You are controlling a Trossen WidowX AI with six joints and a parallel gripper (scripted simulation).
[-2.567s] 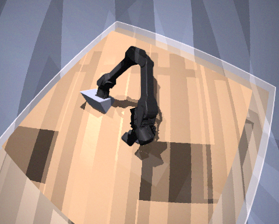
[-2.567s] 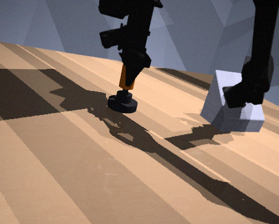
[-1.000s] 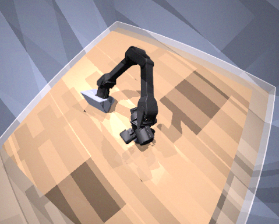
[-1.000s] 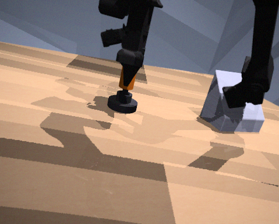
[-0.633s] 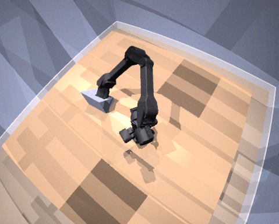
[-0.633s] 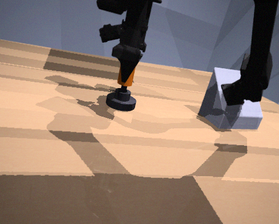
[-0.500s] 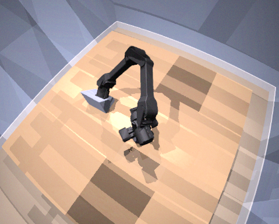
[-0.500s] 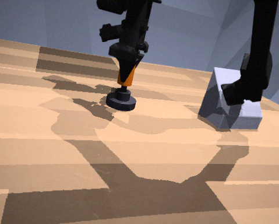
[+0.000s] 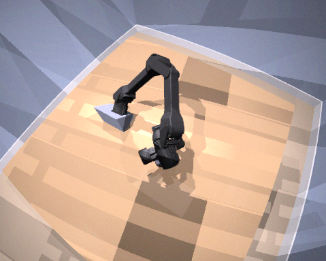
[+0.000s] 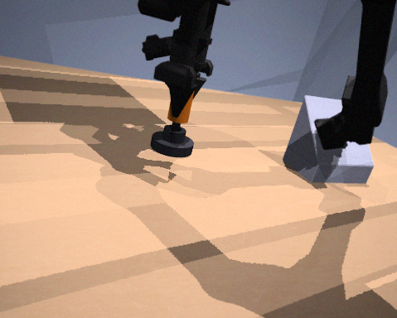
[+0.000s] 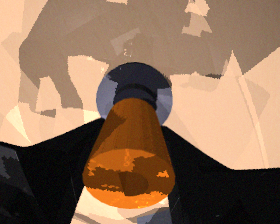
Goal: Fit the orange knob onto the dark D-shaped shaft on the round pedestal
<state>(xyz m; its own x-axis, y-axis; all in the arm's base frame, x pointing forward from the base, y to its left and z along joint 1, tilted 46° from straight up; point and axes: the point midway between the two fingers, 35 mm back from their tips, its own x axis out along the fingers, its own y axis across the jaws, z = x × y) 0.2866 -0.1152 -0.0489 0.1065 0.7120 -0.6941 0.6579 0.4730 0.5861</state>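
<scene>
Right now the orange knob is 20 mm above my gripper tip. Also, from my gripper tip: dark pedestal: 40 mm below.
</scene>
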